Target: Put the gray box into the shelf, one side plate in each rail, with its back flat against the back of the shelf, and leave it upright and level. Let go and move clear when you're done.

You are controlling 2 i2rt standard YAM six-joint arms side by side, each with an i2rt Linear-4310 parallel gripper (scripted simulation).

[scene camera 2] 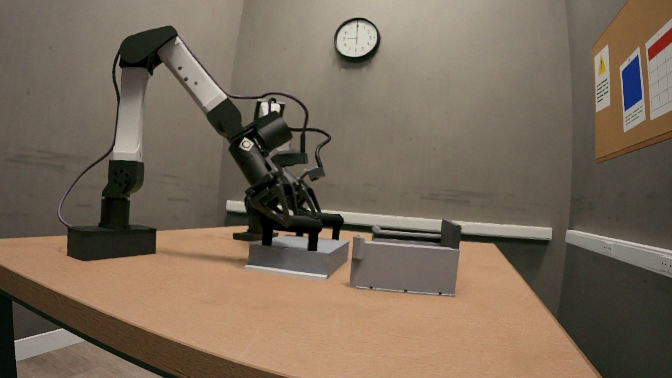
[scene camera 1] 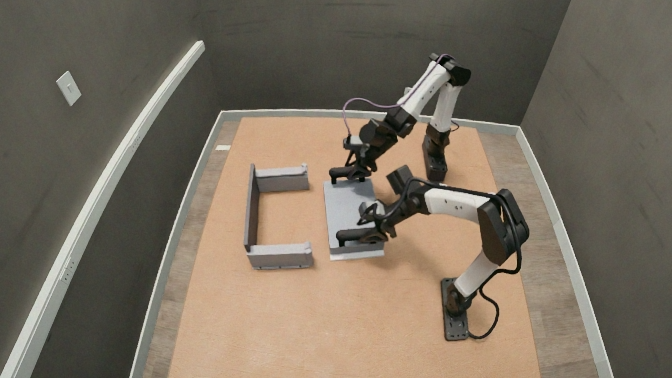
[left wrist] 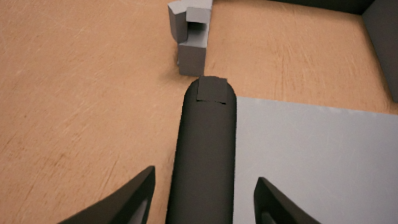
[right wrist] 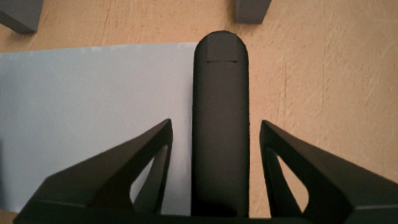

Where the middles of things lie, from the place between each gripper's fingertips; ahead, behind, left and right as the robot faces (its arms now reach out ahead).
Labels:
I see my left gripper 12 cm to the left of the gray box (scene camera 2: pixel 285 255), 6 cm above it and 2 cm short of it. From my left hand the other things lie so: back plate (scene camera 1: pixel 252 185) 34 cm ahead, 8 cm to the right, 2 cm below.
The gray box is 120 mm to the left of my right hand, 50 mm below it and 20 mm behind it. Also, from my right hand: back plate 300 mm ahead, 150 mm to the left, 10 mm below.

